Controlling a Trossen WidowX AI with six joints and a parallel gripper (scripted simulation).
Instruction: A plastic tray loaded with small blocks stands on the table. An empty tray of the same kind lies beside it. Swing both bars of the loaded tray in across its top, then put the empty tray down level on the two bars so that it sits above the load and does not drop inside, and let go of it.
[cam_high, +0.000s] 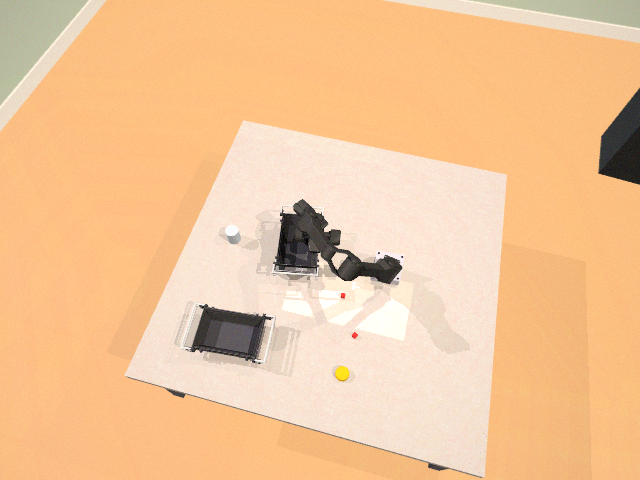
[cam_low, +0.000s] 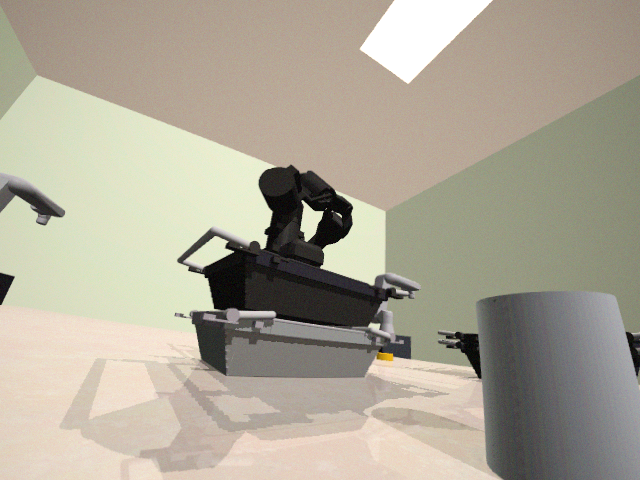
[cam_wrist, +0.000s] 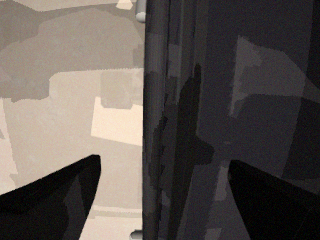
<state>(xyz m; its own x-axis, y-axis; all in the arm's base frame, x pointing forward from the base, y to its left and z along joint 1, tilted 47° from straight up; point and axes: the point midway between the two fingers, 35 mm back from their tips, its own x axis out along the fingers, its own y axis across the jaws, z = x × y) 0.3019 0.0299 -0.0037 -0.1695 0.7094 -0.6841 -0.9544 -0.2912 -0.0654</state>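
Now: the dark tray 70 mm ahead of my gripper tip, 30 mm above it and 20 mm to the left of it. The rest, counted from my gripper tip: yellow disc 430 mm to the left, 260 mm behind, 70 mm below.
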